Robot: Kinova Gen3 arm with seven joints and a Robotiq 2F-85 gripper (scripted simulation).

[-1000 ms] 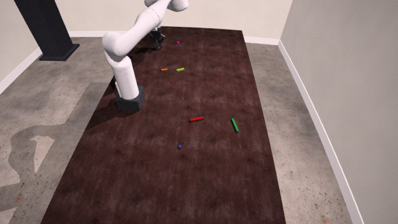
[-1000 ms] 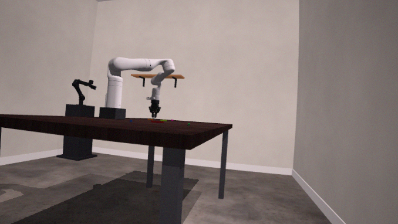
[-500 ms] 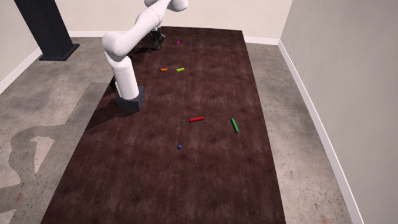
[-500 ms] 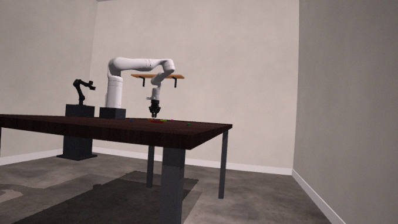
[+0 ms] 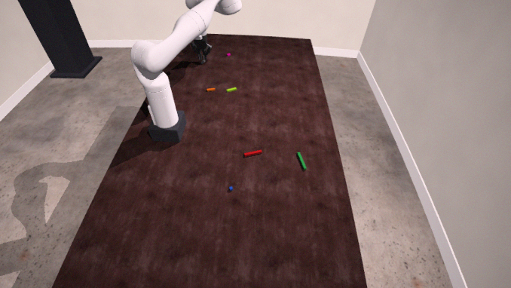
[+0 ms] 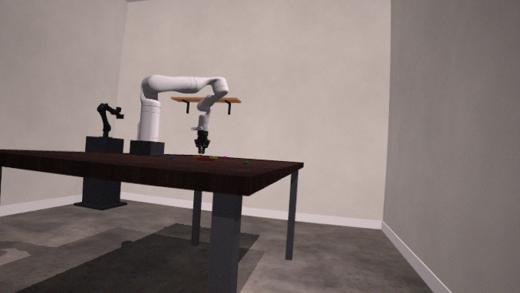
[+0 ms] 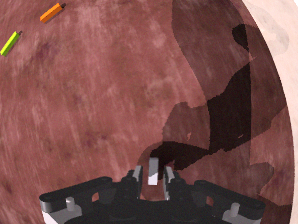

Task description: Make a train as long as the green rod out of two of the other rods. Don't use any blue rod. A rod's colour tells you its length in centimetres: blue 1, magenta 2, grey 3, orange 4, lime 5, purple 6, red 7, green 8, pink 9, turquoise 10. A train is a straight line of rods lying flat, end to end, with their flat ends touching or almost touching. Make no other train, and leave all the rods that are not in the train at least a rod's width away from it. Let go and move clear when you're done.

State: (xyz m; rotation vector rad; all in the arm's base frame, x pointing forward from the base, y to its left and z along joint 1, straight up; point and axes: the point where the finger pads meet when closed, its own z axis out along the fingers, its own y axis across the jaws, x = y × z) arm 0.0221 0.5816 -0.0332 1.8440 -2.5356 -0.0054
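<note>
The grey rod is 30 mm below my hand. The rest, counted from my hand: lime rod: 260 mm to the right, 200 mm ahead, 30 mm below; then magenta rod: 140 mm ahead, 100 mm to the left, 30 mm below; then orange rod: 270 mm to the right, 100 mm ahead, 30 mm below.
</note>
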